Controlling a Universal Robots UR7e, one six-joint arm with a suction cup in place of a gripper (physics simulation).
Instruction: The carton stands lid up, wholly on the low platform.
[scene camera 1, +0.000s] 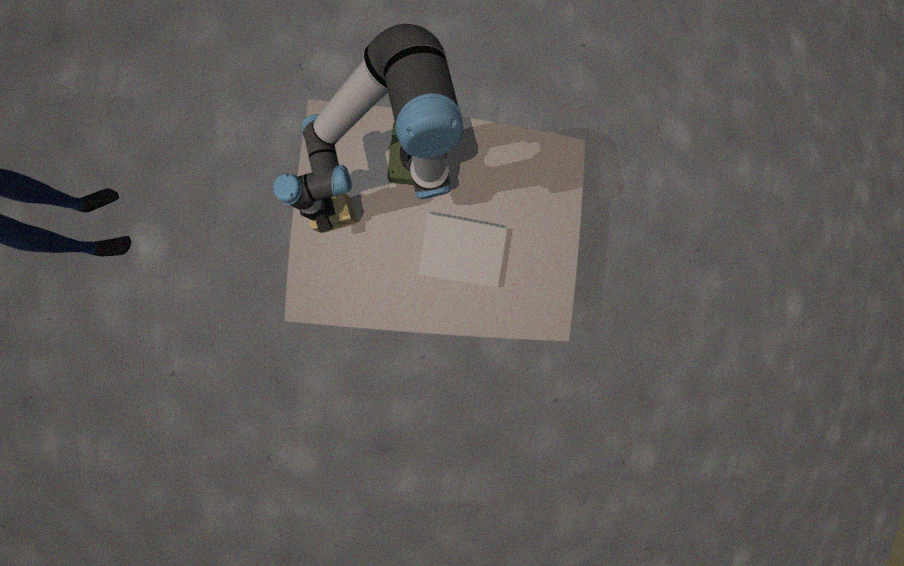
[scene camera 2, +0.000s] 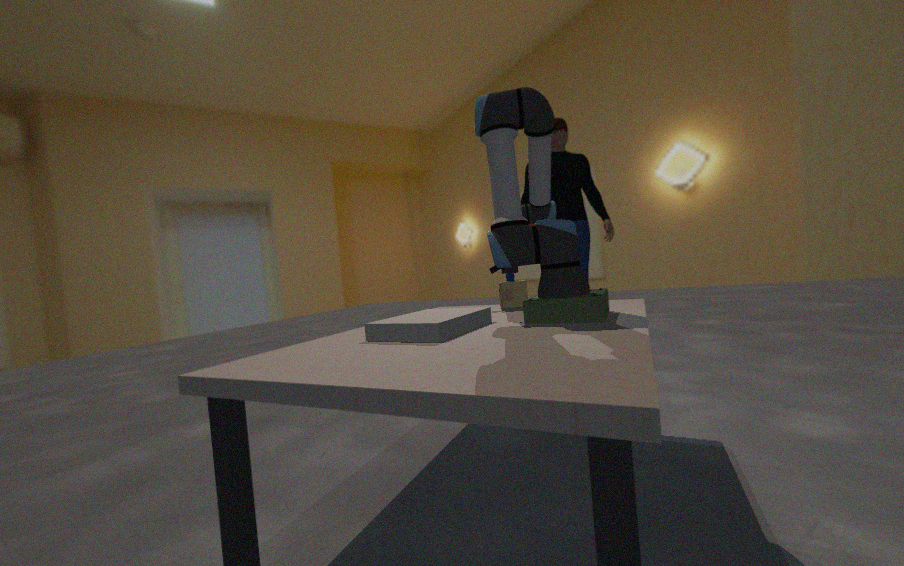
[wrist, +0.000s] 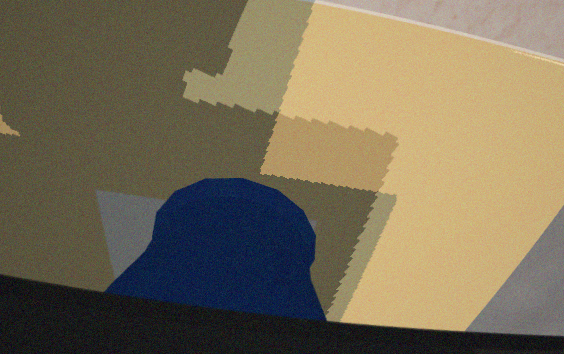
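Seen in the pictures: hand, tool point: (wrist: 240, 214); arm's base, link origin: (scene camera 2: 563, 295).
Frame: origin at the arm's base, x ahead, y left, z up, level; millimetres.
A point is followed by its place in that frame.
Note:
A small tan carton (scene camera 1: 344, 212) {x 242, y -263, z 42 mm} (scene camera 2: 512, 297) {x 218, y -252, z -20 mm} (wrist: 427, 152) {x 276, y -354, z 39 mm} stands on the table (scene camera 1: 379, 298) {x 559, y -145, z -71 mm} (scene camera 2: 379, 365) {x 297, y 576, z -70 mm} near its left edge, beside the arm's base. My blue suction cup (scene camera 2: 508, 276) (wrist: 232, 236) presses down on the carton's top face, over a grey patch (wrist: 122, 220) {x 236, y -307, z 40 mm}; from overhead the wrist hides it. The carton rests on the table top. The low platform (scene camera 1: 464, 249) {x 356, y 185, z -22 mm} (scene camera 2: 427, 326) {x 295, y 352, z -30 mm}, a flat pale slab, lies in the middle of the table, apart from the carton.
The arm's green base block (scene camera 1: 397, 167) {x 54, y -83, z 0 mm} (scene camera 2: 564, 307) {x -12, y 106, z -26 mm} stands at the table's back edge. A person (scene camera 2: 568, 182) stands beyond the table behind the arm; their feet (scene camera 1: 98, 199) show at the far left from overhead.

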